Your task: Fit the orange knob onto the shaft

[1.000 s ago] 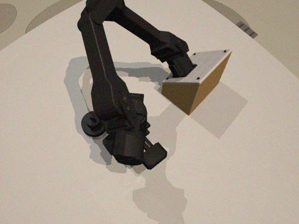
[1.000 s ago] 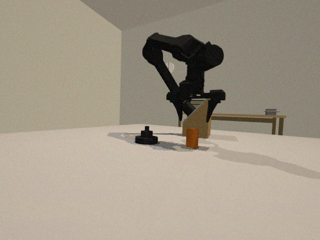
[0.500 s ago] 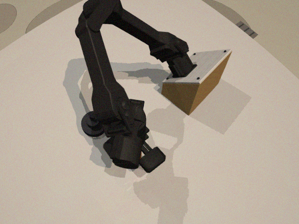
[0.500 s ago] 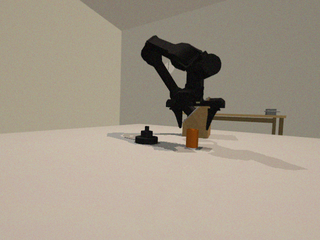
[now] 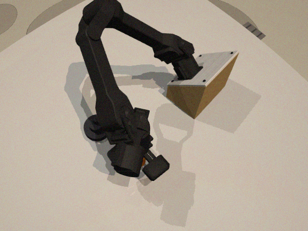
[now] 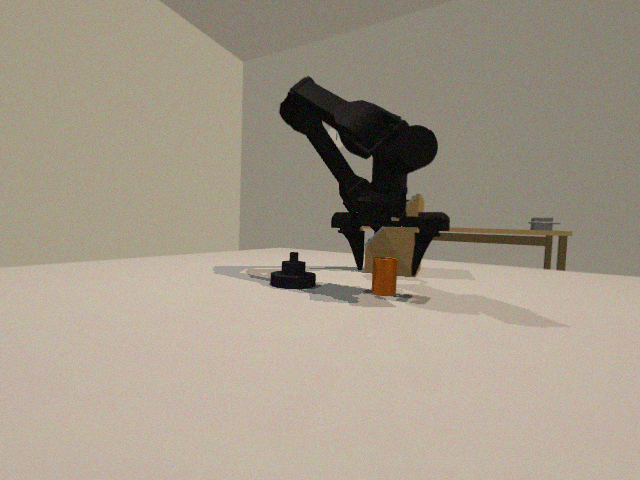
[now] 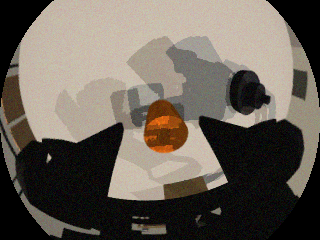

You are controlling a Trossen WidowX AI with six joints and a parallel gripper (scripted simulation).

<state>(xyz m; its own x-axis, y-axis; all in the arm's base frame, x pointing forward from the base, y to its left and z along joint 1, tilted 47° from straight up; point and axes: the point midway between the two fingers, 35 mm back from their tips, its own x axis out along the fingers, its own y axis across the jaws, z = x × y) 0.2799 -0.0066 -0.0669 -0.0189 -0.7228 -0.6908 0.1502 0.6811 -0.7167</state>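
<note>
The orange knob is 10 mm below my gripper tip. Round my gripper tip: round dark pedestal 10 mm ahead, 170 mm to the right, 10 mm below.
</note>
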